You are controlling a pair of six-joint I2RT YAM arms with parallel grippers.
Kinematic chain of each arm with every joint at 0, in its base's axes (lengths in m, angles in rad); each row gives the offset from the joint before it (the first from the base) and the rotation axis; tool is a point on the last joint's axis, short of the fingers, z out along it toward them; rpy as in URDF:
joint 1: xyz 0 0 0.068 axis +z
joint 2: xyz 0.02 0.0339 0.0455 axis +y
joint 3: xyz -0.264 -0.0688 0 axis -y
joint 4: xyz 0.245 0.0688 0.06 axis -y
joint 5: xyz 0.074 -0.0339 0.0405 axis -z
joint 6: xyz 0.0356 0 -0.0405 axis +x
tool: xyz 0 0 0 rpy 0 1.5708 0
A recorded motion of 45 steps. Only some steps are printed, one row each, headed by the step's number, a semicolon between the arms.
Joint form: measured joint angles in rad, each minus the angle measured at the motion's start. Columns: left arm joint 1, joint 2, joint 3, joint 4, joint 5, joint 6; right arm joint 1, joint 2, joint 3, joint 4, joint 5, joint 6.
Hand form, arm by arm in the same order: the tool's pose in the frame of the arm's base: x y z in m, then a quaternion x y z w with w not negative. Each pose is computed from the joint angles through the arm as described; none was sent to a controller.
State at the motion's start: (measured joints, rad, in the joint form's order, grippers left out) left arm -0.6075 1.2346 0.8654 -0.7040 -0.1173 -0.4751; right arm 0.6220 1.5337 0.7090 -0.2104 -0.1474 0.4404
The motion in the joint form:
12: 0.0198 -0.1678 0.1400 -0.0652 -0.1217 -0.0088; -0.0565 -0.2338 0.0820 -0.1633 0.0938 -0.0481
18: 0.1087 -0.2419 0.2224 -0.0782 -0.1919 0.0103; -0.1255 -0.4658 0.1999 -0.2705 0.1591 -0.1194
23: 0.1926 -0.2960 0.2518 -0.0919 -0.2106 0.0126; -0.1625 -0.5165 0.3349 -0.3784 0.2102 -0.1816
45: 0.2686 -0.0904 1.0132 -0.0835 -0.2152 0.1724; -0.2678 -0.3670 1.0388 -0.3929 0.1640 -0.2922
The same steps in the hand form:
12: 0.1827 -0.1116 0.3094 0.00496 0.92663 -0.08778 0.36554; 0.2203 0.1421 0.2163 -0.09040 0.93673 0.17778 0.28766
18: 0.1785 -0.0849 0.3491 -0.05065 0.89417 -0.07243 0.43891; 0.2043 0.1102 0.2998 -0.07570 0.89040 0.17359 0.41392
23: 0.1714 -0.0630 0.3667 -0.09574 0.87455 -0.06102 0.47146; 0.1957 0.0943 0.3462 -0.07257 0.87218 0.14403 0.46184
45: 0.1547 -0.0422 0.5568 -0.10090 0.71757 -0.10003 0.68184; 0.1856 0.0680 0.5384 -0.06773 0.71170 0.16805 0.67872

